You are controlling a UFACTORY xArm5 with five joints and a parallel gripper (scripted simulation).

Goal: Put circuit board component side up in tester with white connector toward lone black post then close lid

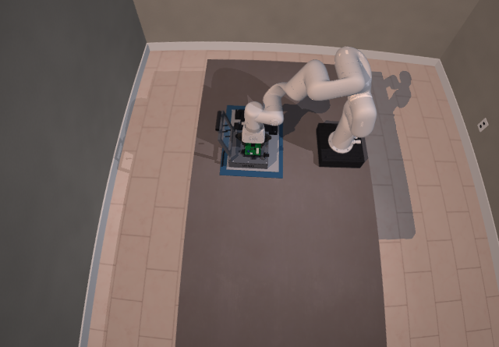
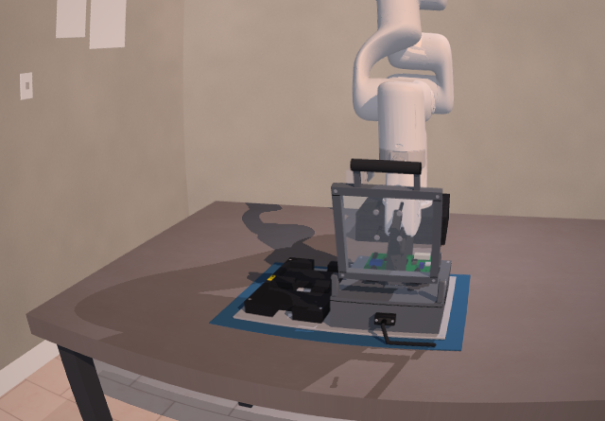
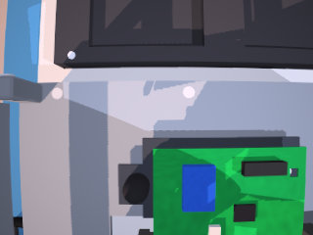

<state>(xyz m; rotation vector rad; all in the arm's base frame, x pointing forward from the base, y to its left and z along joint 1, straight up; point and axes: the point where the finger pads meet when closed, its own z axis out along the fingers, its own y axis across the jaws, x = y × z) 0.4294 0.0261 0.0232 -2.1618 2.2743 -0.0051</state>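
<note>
Now: the green circuit board right at my hand. From my hand the other things lie so: clear lid (130 mm ahead, 10 mm to the right, 100 mm above); nest (10 mm ahead, 10 mm to the left, 10 mm below).
</note>
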